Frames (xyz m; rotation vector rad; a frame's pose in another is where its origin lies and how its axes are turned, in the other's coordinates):
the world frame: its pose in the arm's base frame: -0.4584 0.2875 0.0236 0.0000 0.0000 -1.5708
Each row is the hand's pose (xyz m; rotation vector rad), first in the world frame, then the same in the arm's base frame.
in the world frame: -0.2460 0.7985 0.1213 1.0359 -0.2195 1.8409
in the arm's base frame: 0.3401 0.5335 0.1449 0.4947 -0.7608 0.3975
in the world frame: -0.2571 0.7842 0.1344 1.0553 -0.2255 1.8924
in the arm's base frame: 0.3258 0.5446 0.1580 0.4989 -0.7701 0.4533
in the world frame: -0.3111 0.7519 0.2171 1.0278 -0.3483 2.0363
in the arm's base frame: 0.2935 0.5986 0.2407 0.4000 -0.8101 0.5969
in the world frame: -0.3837 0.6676 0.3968 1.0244 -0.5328 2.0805
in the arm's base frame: 0.2092 0.6712 0.4204 0.2870 -0.9091 0.6580
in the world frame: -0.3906 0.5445 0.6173 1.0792 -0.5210 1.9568
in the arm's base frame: 0.0861 0.6781 0.6409 0.3315 -0.9503 0.5478
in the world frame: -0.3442 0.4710 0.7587 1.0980 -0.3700 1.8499
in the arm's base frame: 0.0126 0.6317 0.7823 0.4395 -0.8863 0.4318
